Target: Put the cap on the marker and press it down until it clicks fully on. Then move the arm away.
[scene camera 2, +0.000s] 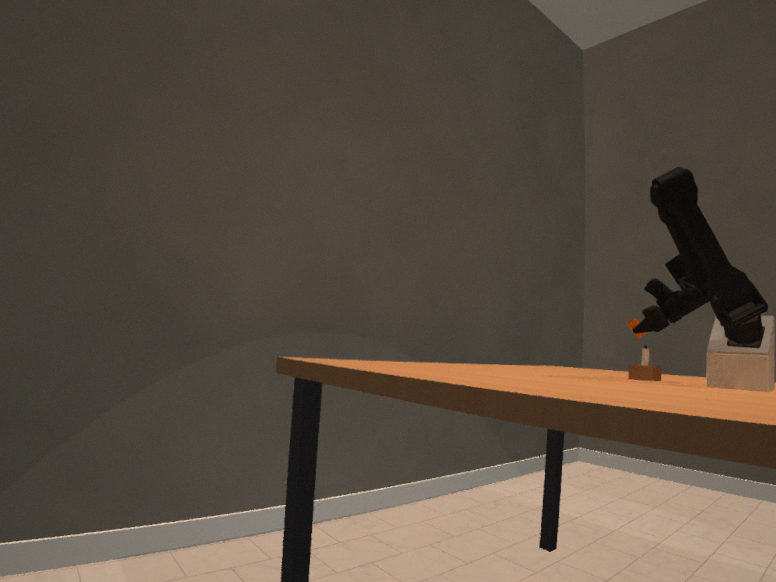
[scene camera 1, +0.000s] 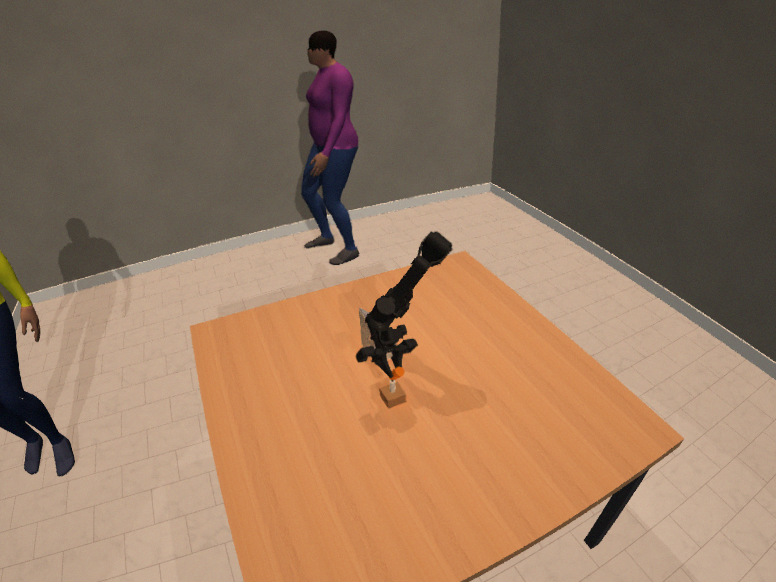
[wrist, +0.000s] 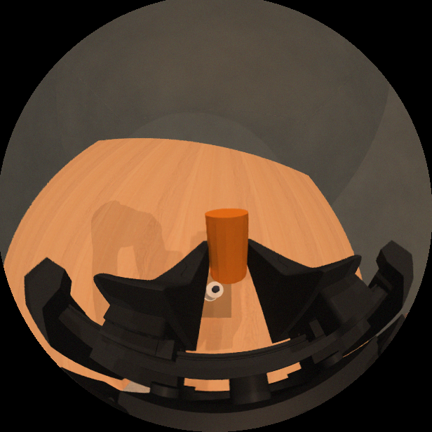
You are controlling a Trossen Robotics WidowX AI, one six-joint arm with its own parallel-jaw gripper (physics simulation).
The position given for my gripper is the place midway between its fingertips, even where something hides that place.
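Note:
Scene camera 2 shows my gripper point(scene camera 2: 635, 331). Scene camera 1 likewise shows the gripper point(scene camera 1: 396, 376). Visible in the wrist view: the gripper point(wrist: 226, 244) and an orange cap point(wrist: 226, 228).

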